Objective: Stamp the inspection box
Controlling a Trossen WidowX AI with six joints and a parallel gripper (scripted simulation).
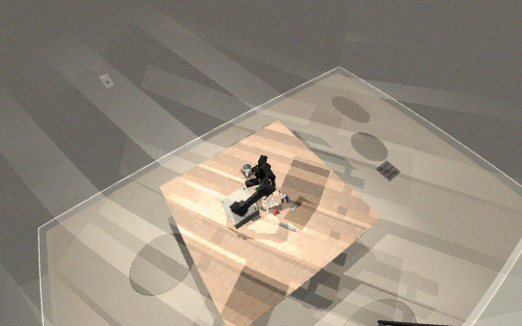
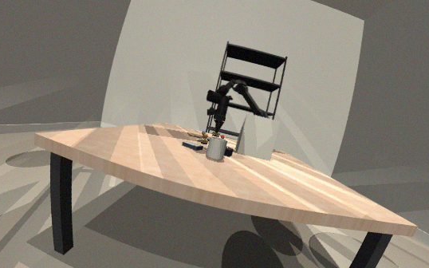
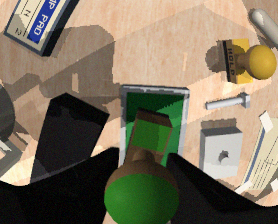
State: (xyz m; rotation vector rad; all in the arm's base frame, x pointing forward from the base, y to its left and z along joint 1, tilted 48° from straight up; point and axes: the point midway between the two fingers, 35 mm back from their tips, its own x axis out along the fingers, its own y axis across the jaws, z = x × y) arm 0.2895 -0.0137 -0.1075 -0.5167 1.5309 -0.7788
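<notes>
Right now the green ink pad is 20 mm behind my gripper tip, 10 mm to the right of it and 90 mm below it. The rest, counted from my gripper tip: dark block (40 mm behind, 80 mm to the left, 80 mm below); then green-knobbed PASS stamp (right at my gripper tip); then grey block (40 mm behind, 80 mm to the right, 80 mm below).
</notes>
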